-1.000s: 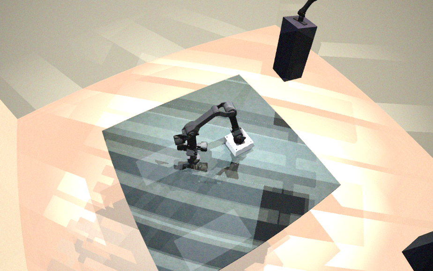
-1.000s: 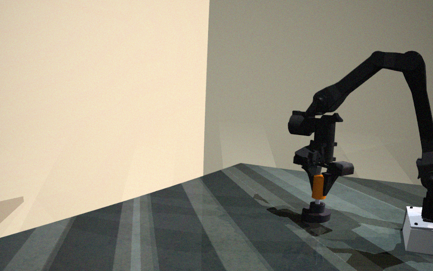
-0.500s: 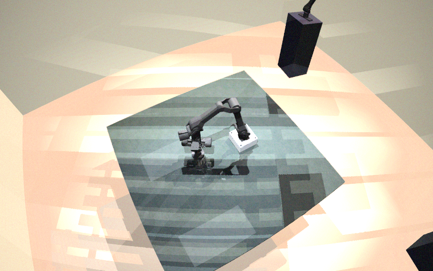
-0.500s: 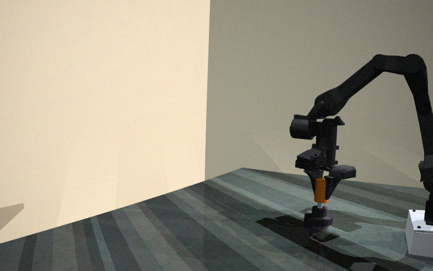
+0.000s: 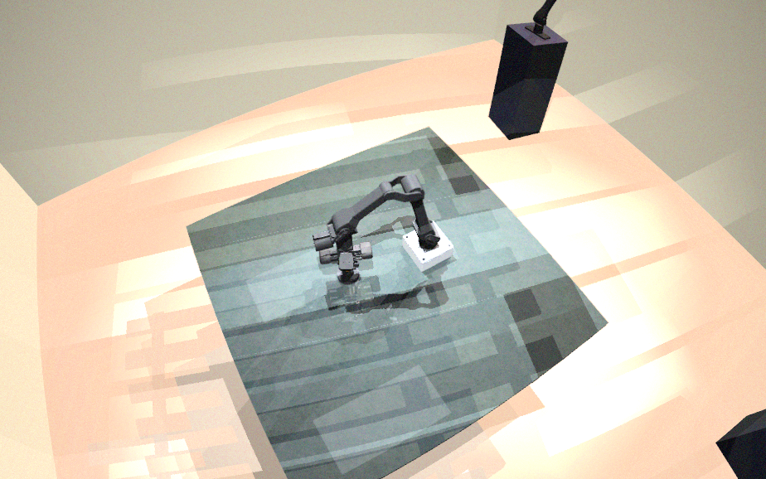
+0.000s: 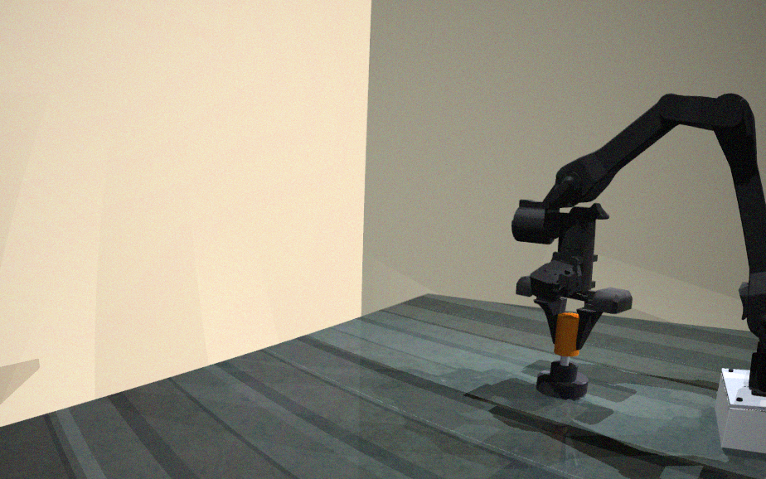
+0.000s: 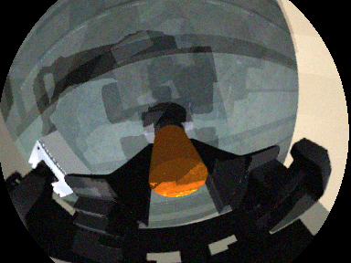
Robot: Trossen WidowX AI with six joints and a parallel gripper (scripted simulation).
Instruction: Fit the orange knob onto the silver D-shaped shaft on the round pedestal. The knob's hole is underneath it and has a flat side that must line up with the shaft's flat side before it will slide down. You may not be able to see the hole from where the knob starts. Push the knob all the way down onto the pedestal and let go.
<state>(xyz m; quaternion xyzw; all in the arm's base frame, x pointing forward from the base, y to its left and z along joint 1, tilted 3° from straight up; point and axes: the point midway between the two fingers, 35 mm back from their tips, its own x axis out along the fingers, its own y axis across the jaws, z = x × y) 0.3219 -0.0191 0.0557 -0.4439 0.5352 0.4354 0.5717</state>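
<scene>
Right now my gripper tip is 3 cm below the orange knob. The rest, counted from my gripper tip: dark round pedestal (4 cm below).
</scene>
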